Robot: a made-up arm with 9 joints. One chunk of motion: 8 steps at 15 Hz.
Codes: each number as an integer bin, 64 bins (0 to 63) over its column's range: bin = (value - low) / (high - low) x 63, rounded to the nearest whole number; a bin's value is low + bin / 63 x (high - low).
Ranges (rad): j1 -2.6..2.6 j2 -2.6..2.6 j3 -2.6..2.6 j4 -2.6..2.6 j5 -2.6..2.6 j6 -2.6..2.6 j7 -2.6..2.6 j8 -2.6..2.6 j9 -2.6..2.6
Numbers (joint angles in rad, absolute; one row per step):
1: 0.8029 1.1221 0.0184 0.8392 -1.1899 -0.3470 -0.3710 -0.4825 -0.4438
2: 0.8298 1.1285 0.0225 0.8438 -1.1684 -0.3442 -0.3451 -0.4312 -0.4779
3: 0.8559 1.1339 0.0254 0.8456 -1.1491 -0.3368 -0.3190 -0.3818 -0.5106
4: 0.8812 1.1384 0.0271 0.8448 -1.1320 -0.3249 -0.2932 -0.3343 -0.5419
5: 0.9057 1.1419 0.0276 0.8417 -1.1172 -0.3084 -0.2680 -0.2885 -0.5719
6: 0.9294 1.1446 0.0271 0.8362 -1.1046 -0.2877 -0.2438 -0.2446 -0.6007
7: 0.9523 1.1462 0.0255 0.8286 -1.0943 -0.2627 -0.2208 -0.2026 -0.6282
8: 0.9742 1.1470 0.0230 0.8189 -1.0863 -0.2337 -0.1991 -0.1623 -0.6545
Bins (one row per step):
1: 41 45 32 42 17 27 27 26 26
2: 42 45 32 42 17 27 27 26 26
3: 42 45 32 42 18 27 28 27 25
4: 42 45 32 42 18 28 28 27 25
5: 42 45 32 42 18 28 28 28 25
6: 43 45 32 42 18 28 29 29 24
7: 43 45 32 42 18 28 29 29 24
8: 43 45 32 41 18 29 29 30 24

